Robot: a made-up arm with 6 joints. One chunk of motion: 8 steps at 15 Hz.
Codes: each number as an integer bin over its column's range. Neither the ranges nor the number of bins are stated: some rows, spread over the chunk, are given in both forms.
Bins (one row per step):
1: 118 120 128 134 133 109
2: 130 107 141 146 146 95
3: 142 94 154 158 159 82
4: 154 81 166 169 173 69
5: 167 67 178 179 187 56
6: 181 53 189 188 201 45
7: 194 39 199 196 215 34
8: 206 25 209 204 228 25
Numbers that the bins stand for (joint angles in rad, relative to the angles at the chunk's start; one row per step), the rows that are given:
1: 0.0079 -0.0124 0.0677 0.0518 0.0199 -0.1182
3: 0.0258 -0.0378 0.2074 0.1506 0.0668 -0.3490
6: 0.0549 -0.0780 0.3954 0.2741 0.1426 -0.6653
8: 0.0735 -0.1055 0.5029 0.3400 0.1913 -0.8363
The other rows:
2: 0.0169 -0.0251 0.1375 0.1012 0.0434 -0.2378
4: 0.0347 -0.0506 0.2718 0.1959 0.0921 -0.4601
5: 0.0444 -0.0643 0.3363 0.2371 0.1173 -0.5713
7: 0.0645 -0.0918 0.4491 0.3071 0.1678 -0.7593

